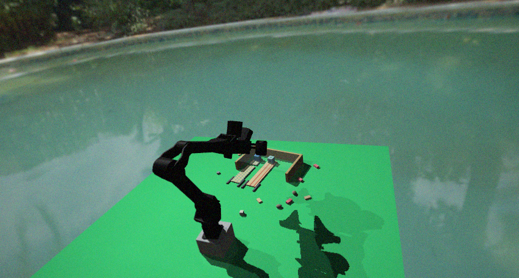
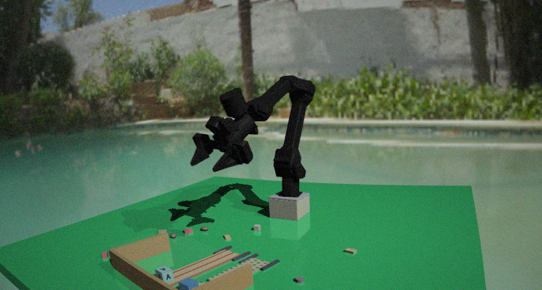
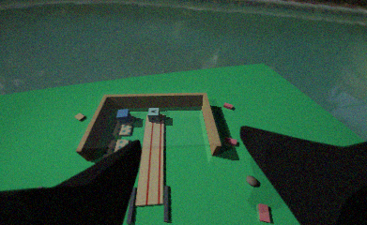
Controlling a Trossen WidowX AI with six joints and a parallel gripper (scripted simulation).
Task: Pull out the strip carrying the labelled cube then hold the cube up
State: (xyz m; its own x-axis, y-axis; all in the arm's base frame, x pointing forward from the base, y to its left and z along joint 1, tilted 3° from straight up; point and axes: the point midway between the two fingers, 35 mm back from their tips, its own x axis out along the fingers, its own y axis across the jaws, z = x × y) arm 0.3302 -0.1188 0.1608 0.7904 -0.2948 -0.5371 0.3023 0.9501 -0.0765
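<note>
Right now the dotted strip is 120 mm ahead of my gripper tip, 130 mm to the left of it and 230 mm below it.
</note>
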